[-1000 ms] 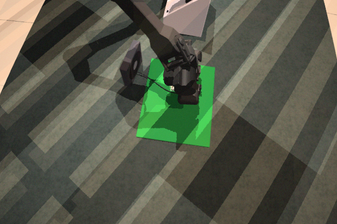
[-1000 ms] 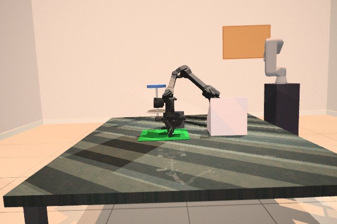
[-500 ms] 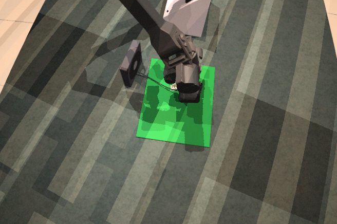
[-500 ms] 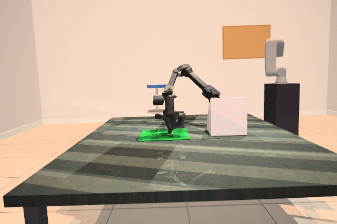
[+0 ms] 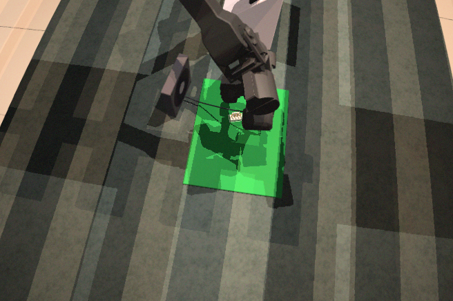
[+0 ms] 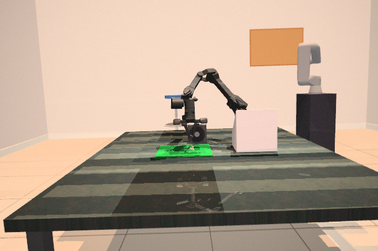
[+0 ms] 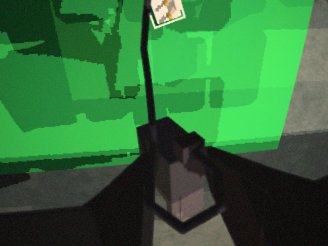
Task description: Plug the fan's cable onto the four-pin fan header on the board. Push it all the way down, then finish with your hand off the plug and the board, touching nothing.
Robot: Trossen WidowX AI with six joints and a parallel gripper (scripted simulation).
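Right now my gripper tip is 90 mm above the four-pin header, 60 mm to the left of it and 10 mm past it. Round my gripper tip: dark square fan 210 mm to the right, 50 mm behind, 30 mm below; dark fan plug 10 mm to the left; green board 100 mm below, 50 mm to the right, 40 mm ahead.
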